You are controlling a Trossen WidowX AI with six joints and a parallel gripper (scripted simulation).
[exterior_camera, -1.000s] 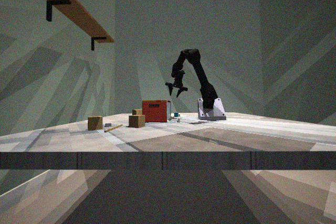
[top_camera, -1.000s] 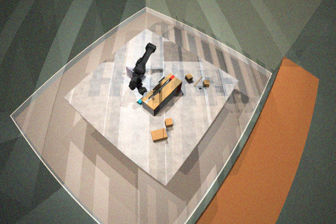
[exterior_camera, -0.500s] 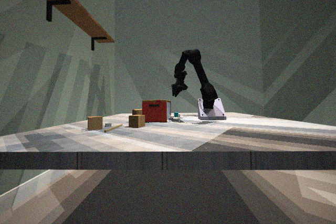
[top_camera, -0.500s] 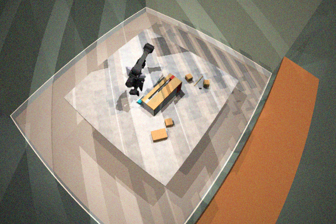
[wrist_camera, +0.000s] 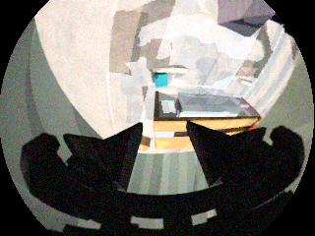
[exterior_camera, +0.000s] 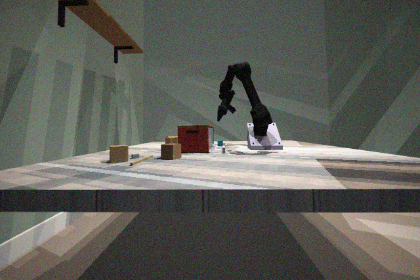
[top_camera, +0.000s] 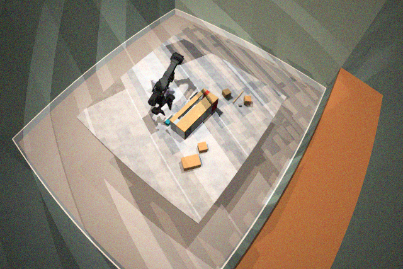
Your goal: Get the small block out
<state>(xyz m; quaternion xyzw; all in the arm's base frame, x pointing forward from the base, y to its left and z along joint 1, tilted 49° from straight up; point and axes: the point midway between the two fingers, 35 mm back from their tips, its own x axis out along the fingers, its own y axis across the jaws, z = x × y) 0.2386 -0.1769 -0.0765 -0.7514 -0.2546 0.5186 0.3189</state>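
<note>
My gripper tip is 10 mm past the teal block and 150 mm above it. Also, from my gripper tip: tan-topped box 60 mm ahead, 180 mm to the left, 100 mm below; tan cube 320 mm ahead, 20 mm to the left, 130 mm below; flat tan block 340 mm ahead, 120 mm to the right, 130 mm below.
</note>
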